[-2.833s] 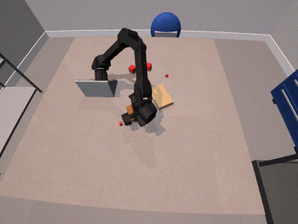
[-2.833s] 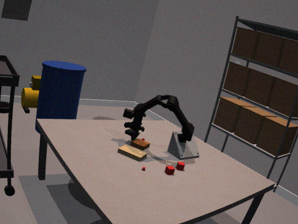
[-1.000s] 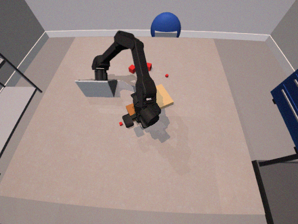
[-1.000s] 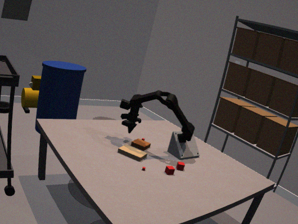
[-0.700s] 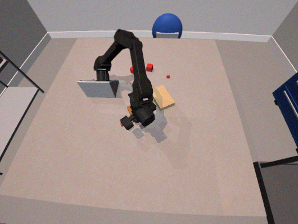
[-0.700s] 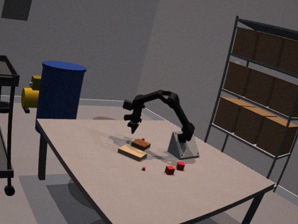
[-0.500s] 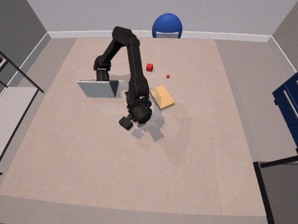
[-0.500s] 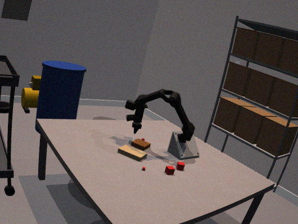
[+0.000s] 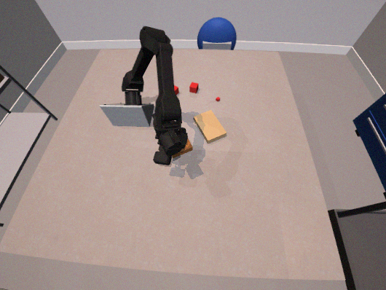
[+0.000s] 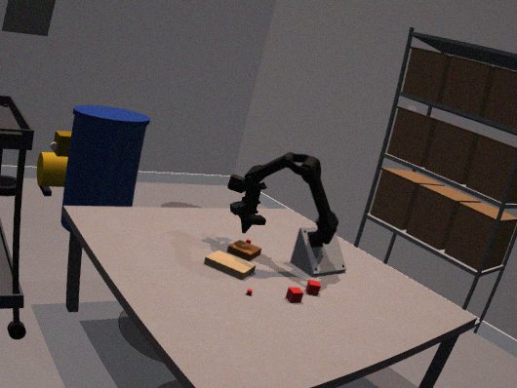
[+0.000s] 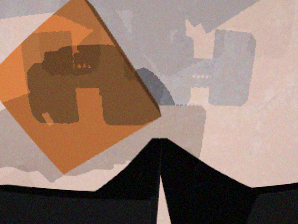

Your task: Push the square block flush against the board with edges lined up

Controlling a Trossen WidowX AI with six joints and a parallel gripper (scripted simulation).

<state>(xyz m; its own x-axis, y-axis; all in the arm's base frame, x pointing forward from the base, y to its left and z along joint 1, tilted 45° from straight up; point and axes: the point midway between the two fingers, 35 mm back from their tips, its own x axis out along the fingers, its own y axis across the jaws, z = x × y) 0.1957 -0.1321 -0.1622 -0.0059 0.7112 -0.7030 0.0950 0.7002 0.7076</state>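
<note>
Now: the square block 60 mm to the left of my gripper tip, 50 mm below it and 30 mm ahead of it. From my gripper tip the other things lie so: pale wooden board (180 mm to the left, 170 mm ahead, 50 mm below).
</note>
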